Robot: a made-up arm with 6 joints. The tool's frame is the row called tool.
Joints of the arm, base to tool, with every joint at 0 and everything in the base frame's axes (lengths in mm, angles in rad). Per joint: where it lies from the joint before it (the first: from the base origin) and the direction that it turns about. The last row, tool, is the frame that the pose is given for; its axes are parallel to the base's.
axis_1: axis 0 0 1 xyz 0 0 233.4
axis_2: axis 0 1 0 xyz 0 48.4 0
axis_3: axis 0 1 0 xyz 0 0 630.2
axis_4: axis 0 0 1 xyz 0 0 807.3
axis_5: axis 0 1 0 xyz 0 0 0
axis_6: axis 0 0 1 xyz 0 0 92.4
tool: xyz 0 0 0
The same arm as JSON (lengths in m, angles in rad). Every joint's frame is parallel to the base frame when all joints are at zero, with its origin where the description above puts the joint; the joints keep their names.
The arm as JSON. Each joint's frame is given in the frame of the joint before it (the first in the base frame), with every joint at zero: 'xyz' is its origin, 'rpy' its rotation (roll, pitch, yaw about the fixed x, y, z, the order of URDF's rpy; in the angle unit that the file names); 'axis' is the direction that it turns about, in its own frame. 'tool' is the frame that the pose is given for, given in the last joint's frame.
{"units": {"length": "m", "angle": "rad"}, "joints": [
  {"name": "axis_1", "type": "revolute", "origin": {"xyz": [0.0, 0.0, 0.2334], "rpy": [0.0, 0.0, 0.0]}, "axis": "+z"},
  {"name": "axis_2", "type": "revolute", "origin": {"xyz": [0.0, 0.0484, 0.0], "rpy": [0.0, 0.0, 0.0]}, "axis": "+y"},
  {"name": "axis_3", "type": "revolute", "origin": {"xyz": [0.0, 0.0, 0.6302], "rpy": [0.0, 0.0, 0.0]}, "axis": "+y"},
  {"name": "axis_4", "type": "revolute", "origin": {"xyz": [0.0, 0.0, 0.8073], "rpy": [0.0, 0.0, 0.0]}, "axis": "+z"},
  {"name": "axis_5", "type": "revolute", "origin": {"xyz": [0.0, 0.0, 0.0], "rpy": [0.0, 0.0, 0.0]}, "axis": "+y"},
  {"name": "axis_6", "type": "revolute", "origin": {"xyz": [0.0, 0.0, 0.0924], "rpy": [0.0, 0.0, 0.0]}, "axis": "+z"}
], "tool": {"origin": {"xyz": [0.0, 0.0, 0.0], "rpy": [0.0, 0.0, 0.0]}}}

